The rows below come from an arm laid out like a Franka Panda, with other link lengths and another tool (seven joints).
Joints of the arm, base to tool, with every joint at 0 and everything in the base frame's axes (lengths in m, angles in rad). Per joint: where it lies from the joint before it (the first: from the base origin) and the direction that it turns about. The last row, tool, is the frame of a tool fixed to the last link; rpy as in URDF.
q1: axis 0 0 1 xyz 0.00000 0.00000 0.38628
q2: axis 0 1 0 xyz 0.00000 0.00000 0.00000
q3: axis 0 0 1 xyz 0.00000 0.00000 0.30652
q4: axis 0 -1 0 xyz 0.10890 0.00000 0.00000
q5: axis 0 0 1 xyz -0.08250 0.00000 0.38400
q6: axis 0 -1 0 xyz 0.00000 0.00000 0.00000
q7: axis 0 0 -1 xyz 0.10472 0.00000 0.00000
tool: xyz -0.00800 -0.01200 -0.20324 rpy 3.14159 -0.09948 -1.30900
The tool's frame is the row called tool.
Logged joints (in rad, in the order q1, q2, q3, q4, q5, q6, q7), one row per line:
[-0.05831 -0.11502 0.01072 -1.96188 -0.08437 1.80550 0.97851]
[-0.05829 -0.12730 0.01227 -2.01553 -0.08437 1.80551 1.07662]
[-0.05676 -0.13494 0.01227 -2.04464 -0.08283 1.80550 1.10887]
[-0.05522 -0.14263 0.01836 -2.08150 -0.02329 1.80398 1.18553]
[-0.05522 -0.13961 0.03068 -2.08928 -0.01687 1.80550 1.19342]
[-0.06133 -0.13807 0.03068 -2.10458 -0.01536 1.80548 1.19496]
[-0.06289 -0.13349 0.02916 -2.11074 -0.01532 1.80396 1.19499]
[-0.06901 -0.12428 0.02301 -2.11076 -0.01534 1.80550 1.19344]
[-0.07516 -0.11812 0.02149 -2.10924 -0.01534 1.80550 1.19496]
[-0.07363 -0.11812 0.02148 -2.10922 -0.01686 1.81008 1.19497]
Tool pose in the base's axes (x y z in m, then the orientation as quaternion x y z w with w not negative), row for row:
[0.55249 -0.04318 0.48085 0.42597 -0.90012 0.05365 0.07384]
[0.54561 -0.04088 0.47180 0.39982 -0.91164 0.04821 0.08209]
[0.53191 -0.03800 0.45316 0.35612 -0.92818 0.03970 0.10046]
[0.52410 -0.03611 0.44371 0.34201 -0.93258 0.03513 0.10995]
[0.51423 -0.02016 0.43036 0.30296 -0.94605 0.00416 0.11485]
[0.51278 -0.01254 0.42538 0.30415 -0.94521 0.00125 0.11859]
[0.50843 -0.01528 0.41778 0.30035 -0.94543 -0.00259 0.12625]
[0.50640 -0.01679 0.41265 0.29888 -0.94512 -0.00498 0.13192]
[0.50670 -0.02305 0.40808 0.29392 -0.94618 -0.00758 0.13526]
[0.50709 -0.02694 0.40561 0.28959 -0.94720 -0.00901 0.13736]
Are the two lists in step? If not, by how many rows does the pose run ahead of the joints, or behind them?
The pose runs 1 row behind the joints: the pose in row i belongs to the joints in row i - 1.
